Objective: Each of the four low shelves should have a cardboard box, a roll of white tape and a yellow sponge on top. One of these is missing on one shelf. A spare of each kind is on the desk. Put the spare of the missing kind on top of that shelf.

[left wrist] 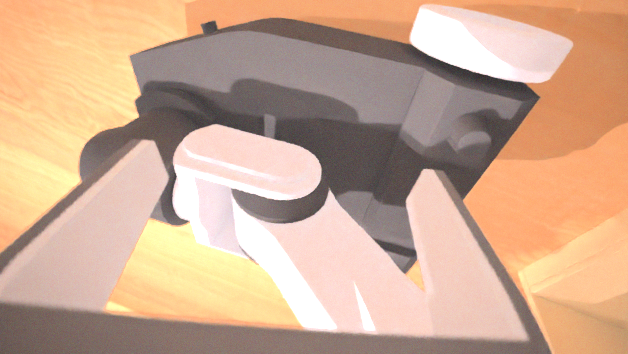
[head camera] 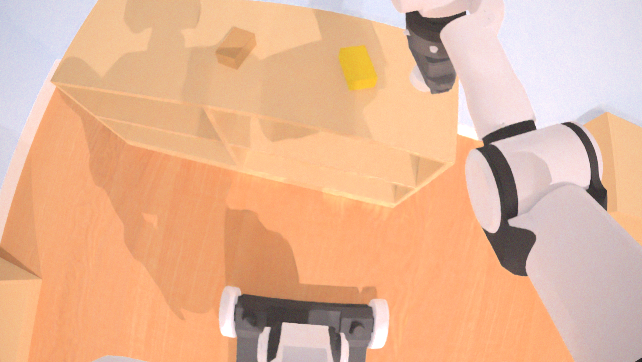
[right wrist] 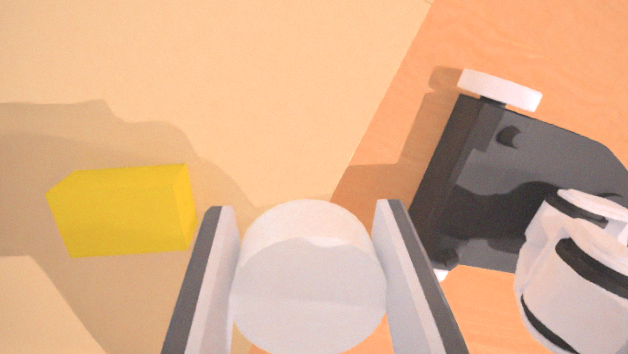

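Pixels of known places: left gripper, between the fingertips: [left wrist: 290, 172]; right gripper, between the fingertips: [head camera: 429, 79] [right wrist: 305, 220]; robot's base, origin of its link: [head camera: 303, 317] [right wrist: 439, 167].
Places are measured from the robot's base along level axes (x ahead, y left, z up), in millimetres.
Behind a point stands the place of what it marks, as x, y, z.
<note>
A low wooden shelf [head camera: 295, 107] @(552, 63, 611) [right wrist: 300, 75] @(550, -216, 611) stands in front of my base, with a cardboard box [head camera: 236, 47] @(688, 223, 661) at the left of its top and a yellow sponge [head camera: 358, 67] @(651, -70, 656) [right wrist: 125, 212] @(662, -82, 656) further right. My right gripper [right wrist: 305, 220] @(554, -189, 798) is shut on a roll of white tape [head camera: 421, 79] @(535, -163, 822) [right wrist: 307, 295] @(552, -176, 820), above the right end of the shelf top; the gap under the roll cannot be judged. In the head camera view the dark gripper body hides most of the roll. My left gripper [left wrist: 290, 172] @(-165, 255, 475) is open, with its fingers wide apart and no object between them, in front of my base.
My wheeled base [head camera: 305, 312] @(49, -3, 191) [left wrist: 280, 65] @(-276, 186, 170) [right wrist: 520, 170] @(-120, -94, 169) stands on the wooden floor close to the shelf's open front. Another wooden furniture piece [head camera: 625, 160] @(558, -1064, 611) shows at the right edge behind my right arm, and one more [head camera: 17, 310] @(-254, 1396, 80) at the lower left edge.
</note>
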